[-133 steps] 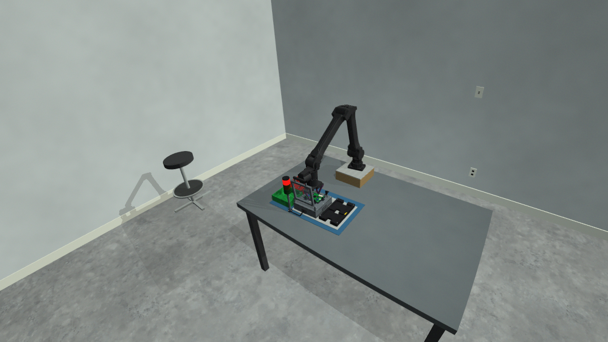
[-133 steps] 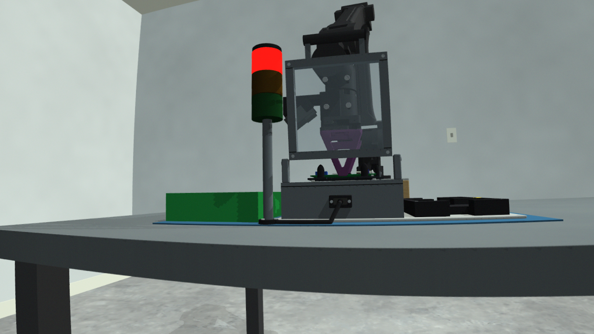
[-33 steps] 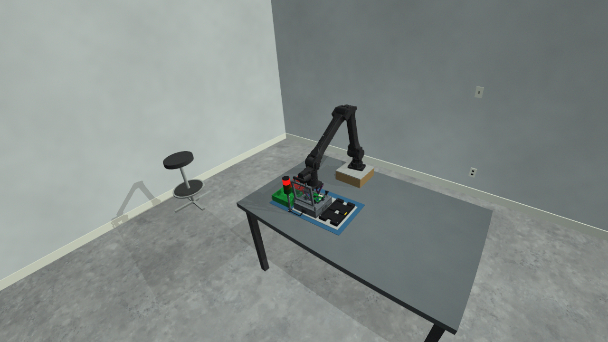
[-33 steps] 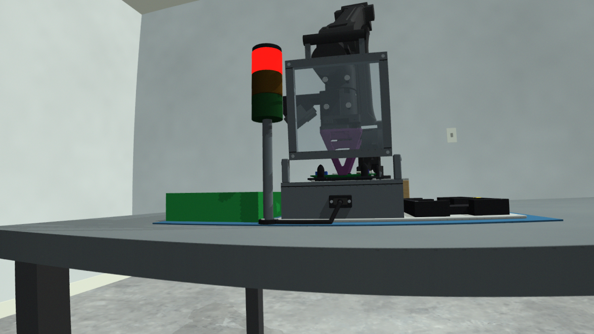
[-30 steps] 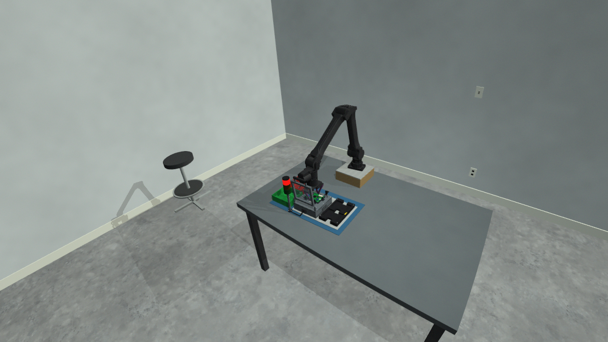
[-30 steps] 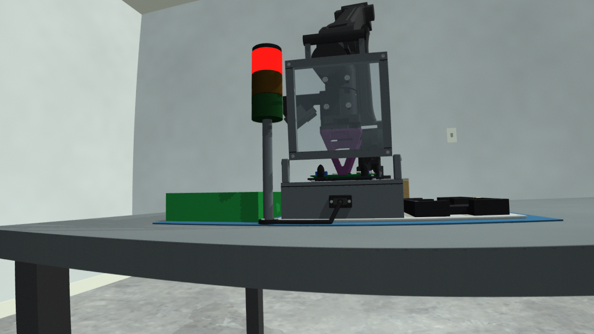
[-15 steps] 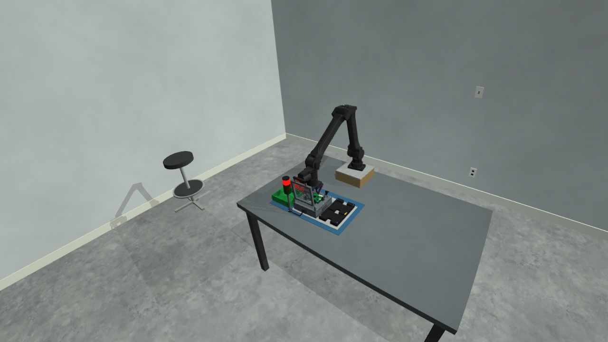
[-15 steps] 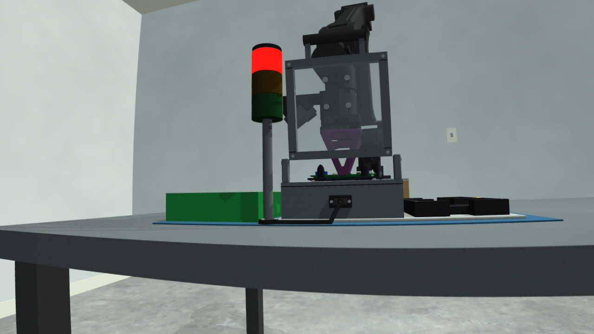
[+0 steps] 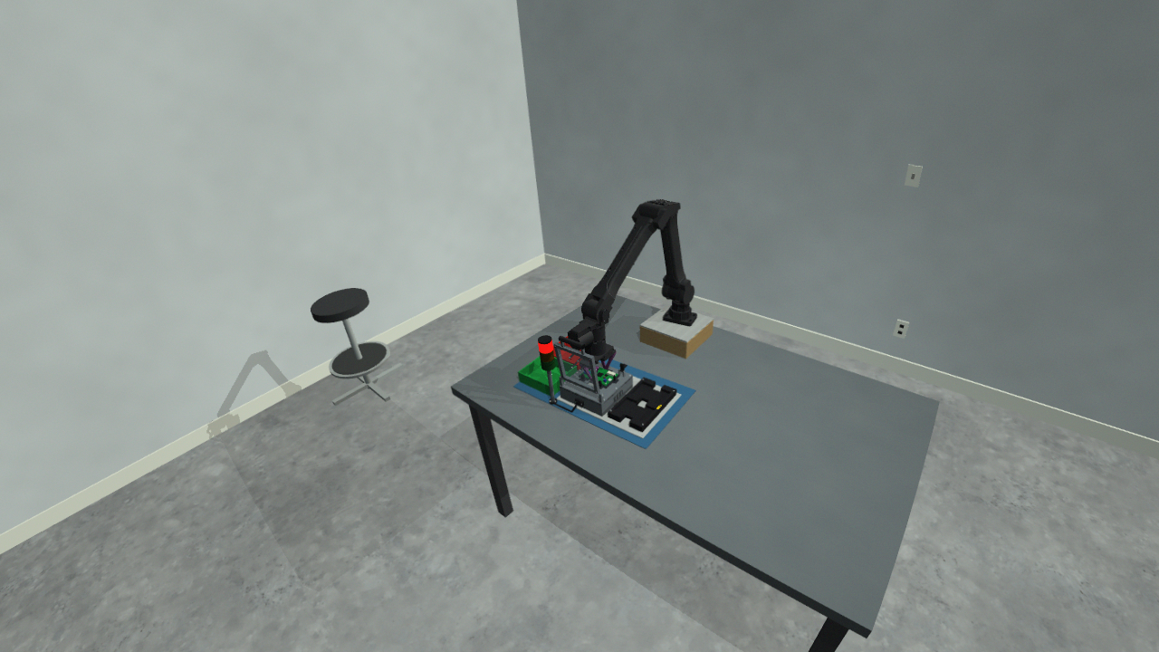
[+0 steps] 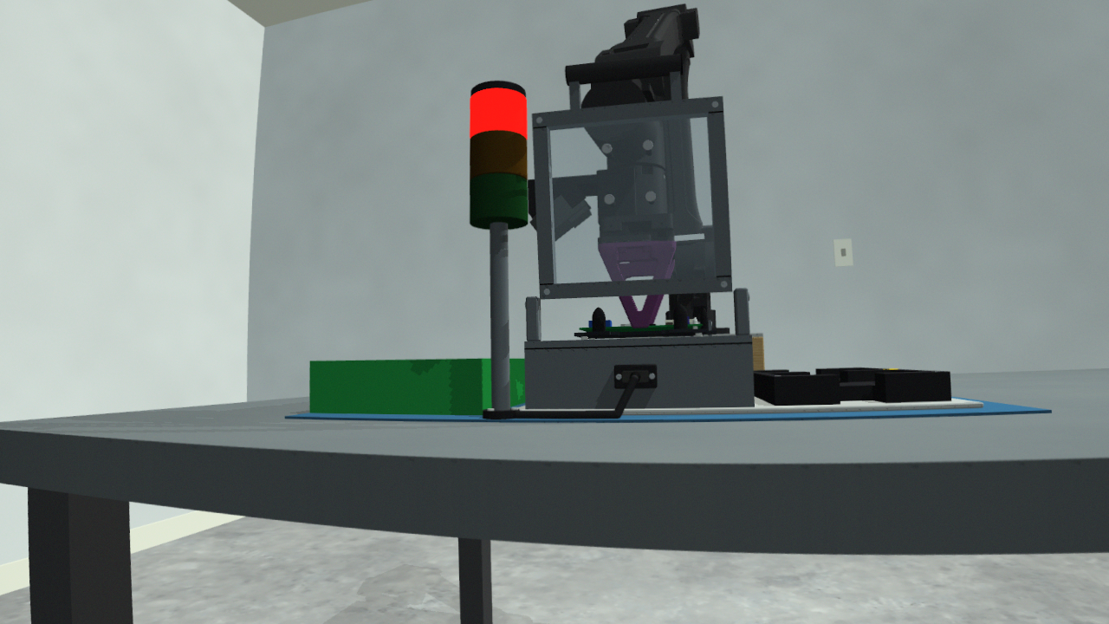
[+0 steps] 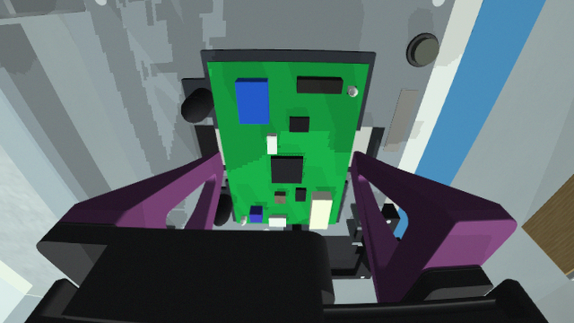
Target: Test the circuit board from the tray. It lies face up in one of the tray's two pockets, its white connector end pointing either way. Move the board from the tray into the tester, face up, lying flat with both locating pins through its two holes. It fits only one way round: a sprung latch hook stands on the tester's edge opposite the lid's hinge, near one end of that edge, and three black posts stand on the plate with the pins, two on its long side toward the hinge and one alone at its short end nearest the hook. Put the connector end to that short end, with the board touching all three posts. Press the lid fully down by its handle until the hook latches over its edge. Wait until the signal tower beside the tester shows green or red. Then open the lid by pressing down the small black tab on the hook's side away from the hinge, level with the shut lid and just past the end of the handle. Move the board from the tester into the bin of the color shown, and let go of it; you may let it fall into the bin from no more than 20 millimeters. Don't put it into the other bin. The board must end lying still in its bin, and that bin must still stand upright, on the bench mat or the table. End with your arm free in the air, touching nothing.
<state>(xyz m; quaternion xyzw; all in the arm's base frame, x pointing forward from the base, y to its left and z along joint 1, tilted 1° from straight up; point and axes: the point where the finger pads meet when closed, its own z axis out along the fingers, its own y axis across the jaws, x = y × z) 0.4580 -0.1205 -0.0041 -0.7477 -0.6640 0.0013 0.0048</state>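
Right now my hand is right at the green circuit board. From my hand the other things lie so: black tester plate: 10 mm to the left, 10 mm below, 10 mm ahead; then black latch hook: 70 mm to the left, 50 mm behind, 10 mm above; then clear lid: 110 mm ahead, 110 mm above, 10 mm to the right.
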